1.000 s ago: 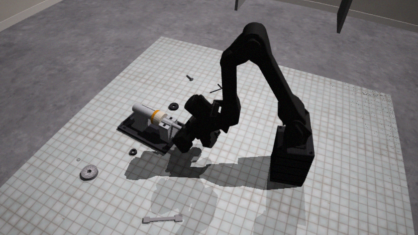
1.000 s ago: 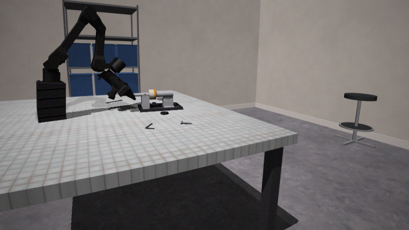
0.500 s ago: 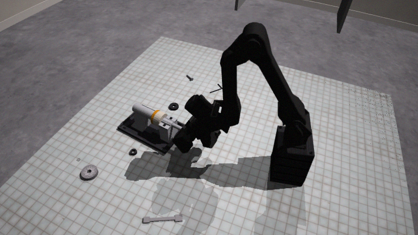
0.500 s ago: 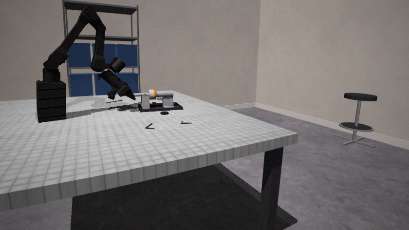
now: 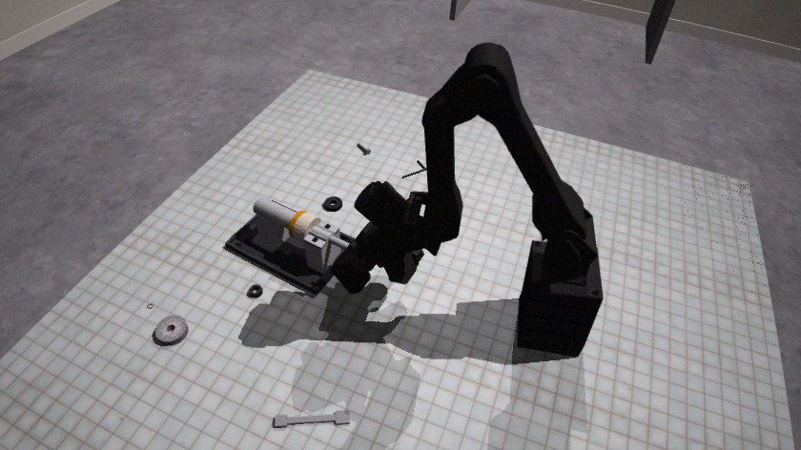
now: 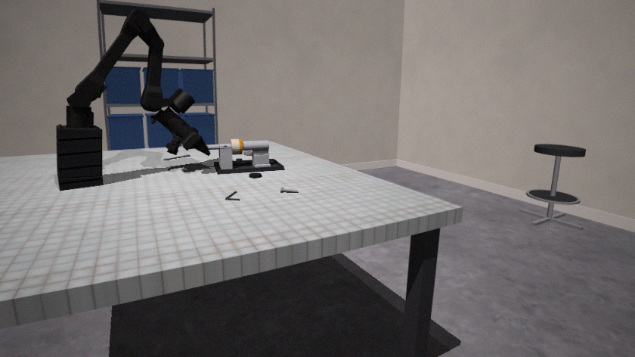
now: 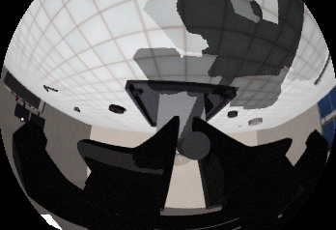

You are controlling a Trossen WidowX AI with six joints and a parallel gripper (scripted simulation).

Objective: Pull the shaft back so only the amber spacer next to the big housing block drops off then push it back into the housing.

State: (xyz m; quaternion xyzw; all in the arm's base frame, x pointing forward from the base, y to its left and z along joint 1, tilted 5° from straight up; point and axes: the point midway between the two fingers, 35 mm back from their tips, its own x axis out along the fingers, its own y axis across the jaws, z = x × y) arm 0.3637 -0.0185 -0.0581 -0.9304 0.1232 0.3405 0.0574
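Right now my hand is 60 mm short of the grey shaft and 20 mm to the left of it. The rest, counted from my hand: amber spacer 130 mm ahead, 30 mm to the right; grey disc 280 mm ahead, 210 mm to the left, 70 mm below; screw 390 mm to the right, 100 mm ahead, 70 mm below.
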